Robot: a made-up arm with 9 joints. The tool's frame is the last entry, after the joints. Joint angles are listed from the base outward. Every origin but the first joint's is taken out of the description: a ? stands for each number. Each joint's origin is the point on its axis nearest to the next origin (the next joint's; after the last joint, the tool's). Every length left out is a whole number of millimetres.
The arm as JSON. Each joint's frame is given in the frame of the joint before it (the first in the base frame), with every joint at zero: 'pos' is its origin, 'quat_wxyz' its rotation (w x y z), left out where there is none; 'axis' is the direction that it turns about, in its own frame. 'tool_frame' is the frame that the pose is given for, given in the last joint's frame.
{
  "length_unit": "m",
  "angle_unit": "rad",
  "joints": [
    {
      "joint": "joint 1",
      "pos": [
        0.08,
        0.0,
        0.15
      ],
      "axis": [
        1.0,
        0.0,
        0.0
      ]
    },
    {
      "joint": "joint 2",
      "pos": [
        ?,
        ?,
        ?
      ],
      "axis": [
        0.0,
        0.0,
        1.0
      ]
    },
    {
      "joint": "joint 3",
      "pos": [
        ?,
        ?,
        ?
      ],
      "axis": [
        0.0,
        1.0,
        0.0
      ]
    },
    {
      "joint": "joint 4",
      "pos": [
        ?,
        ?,
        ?
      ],
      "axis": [
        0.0,
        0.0,
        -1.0
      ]
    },
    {
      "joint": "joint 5",
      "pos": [
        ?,
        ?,
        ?
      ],
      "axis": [
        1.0,
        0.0,
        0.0
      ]
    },
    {
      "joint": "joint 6",
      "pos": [
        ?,
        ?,
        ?
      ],
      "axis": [
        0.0,
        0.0,
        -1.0
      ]
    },
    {
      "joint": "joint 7",
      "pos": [
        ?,
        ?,
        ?
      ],
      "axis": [
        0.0,
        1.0,
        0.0
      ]
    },
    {
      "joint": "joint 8",
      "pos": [
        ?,
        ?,
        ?
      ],
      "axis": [
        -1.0,
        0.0,
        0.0
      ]
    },
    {
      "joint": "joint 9",
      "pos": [
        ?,
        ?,
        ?
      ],
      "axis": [
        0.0,
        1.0,
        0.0
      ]
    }
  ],
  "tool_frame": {
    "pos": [
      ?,
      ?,
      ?
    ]
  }
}
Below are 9 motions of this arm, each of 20 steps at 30 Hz.
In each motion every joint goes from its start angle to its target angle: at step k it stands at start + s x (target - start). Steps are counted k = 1, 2, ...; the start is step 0. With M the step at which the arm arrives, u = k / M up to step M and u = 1 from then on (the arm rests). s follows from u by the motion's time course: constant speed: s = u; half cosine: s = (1 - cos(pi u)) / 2; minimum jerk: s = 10 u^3 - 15 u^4 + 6 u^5.
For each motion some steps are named. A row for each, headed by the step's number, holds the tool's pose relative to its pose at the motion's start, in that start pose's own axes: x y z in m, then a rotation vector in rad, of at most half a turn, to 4 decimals.
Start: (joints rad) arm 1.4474 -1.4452 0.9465 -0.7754 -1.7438 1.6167 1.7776 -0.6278 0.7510
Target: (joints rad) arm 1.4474 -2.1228 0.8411 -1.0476 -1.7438 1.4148 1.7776 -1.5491 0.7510
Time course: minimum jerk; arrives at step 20
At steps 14, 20:
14: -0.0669 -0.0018 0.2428 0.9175 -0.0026 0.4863
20: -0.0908 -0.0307 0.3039 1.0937 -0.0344 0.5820

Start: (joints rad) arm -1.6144 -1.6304 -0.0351 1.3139 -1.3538 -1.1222 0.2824 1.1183 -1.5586
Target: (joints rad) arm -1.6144 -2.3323 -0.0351 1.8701 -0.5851 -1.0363 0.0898 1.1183 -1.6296
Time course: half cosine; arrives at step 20
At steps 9, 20:
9: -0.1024 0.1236 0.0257 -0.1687 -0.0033 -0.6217
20: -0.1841 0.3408 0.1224 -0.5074 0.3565 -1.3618

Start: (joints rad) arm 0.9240 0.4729 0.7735 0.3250 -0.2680 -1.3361 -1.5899 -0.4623 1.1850
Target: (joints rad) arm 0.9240 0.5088 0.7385 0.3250 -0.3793 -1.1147 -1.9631 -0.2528 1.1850
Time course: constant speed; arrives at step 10
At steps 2, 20:
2: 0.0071 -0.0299 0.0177 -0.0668 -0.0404 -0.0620
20: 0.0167 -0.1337 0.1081 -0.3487 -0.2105 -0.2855

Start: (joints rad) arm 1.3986 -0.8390 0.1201 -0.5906 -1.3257 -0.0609 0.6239 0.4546 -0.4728
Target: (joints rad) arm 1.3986 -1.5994 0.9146 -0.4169 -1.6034 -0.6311 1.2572 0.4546 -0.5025
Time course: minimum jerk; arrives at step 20
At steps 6, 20:
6: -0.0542 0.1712 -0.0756 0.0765 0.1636 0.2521
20: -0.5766 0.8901 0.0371 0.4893 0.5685 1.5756

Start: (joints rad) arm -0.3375 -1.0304 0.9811 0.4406 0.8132 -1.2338 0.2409 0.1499 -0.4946
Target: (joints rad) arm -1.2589 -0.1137 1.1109 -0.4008 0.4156 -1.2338 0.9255 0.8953 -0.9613
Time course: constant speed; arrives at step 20
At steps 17, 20:
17: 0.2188 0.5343 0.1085 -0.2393 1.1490 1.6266
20: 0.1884 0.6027 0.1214 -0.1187 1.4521 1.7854

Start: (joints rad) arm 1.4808 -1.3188 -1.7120 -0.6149 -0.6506 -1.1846 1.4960 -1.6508 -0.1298
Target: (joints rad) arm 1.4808 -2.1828 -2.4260 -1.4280 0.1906 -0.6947 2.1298 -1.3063 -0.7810
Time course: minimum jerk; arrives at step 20
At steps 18, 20:
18: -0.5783 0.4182 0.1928 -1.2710 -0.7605 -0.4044
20: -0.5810 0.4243 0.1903 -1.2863 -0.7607 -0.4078

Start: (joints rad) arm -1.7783 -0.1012 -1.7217 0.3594 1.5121 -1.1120 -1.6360 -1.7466 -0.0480
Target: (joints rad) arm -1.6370 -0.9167 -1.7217 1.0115 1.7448 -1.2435 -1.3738 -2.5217 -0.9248
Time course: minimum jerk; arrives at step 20
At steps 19, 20:
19: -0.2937 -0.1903 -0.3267 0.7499 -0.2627 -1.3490
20: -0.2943 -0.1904 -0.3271 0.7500 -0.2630 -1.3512

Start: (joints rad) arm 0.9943 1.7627 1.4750 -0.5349 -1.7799 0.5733 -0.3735 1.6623 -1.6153
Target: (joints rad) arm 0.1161 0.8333 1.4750 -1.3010 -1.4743 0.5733 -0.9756 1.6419 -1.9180
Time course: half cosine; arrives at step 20
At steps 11, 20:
11: 0.1000 -0.3788 0.1891 -0.1728 0.3551 -0.7839
20: 0.0078 -0.5776 0.3438 -0.0864 0.7401 -1.0193

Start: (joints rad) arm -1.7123 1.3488 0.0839 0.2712 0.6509 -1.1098 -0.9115 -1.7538 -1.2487
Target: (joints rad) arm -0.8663 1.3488 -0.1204 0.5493 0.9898 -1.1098 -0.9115 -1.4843 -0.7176
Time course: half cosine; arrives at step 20
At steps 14, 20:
14: -0.3271 0.2909 -0.0273 0.7364 0.8950 0.5314
20: -0.4084 0.3482 0.0518 0.9496 1.0623 0.6957

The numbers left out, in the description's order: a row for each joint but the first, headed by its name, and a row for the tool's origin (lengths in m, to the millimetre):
joint 2: 0.0 -0.31 -0.04
joint 3: -0.04 -0.23 0.0
joint 4: 0.35 0.0 0.18
joint 5: 0.23 -0.17 0.0
joint 6: 0.0 -0.08 0.01
joint 7: 0.09 0.05 0.0
joint 8: 0.0 0.0 0.0
joint 9: 0.0 -0.03 -0.09
tool: 0.17 0.0 -0.11

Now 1 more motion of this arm.
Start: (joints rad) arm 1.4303 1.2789 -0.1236 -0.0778 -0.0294 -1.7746 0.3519 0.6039 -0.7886
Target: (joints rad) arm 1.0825 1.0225 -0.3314 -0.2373 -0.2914 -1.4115 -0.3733 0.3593 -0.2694
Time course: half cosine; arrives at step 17
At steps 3, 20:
3: -0.0038 -0.0072 0.0025 0.0055 0.0305 -0.0571
20: -0.0699 -0.0995 0.0366 0.1011 0.4350 -0.6156

